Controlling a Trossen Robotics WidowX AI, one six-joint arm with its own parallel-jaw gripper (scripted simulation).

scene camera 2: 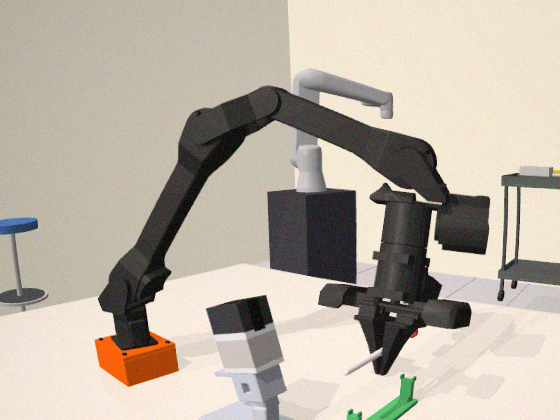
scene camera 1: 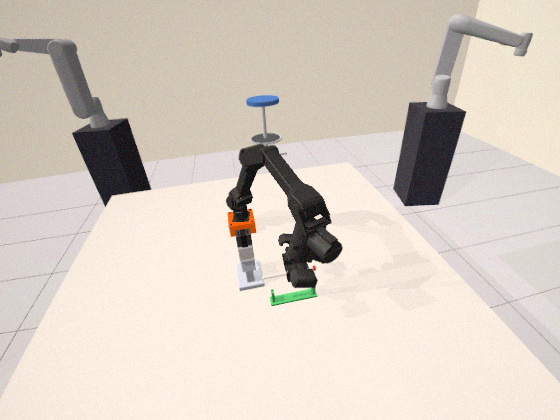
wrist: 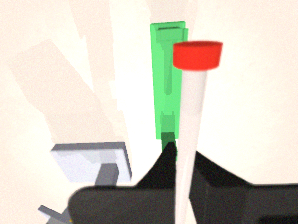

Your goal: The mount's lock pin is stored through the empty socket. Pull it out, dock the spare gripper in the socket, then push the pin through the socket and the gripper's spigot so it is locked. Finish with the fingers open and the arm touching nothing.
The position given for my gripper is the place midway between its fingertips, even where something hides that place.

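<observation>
Gripper state: my gripper [scene camera 2: 380, 374] [scene camera 1: 289, 280] [wrist: 175, 147] holds a lock pin. Also present: a spare gripper [scene camera 2: 247, 342]; a green cradle [wrist: 167, 79].
</observation>
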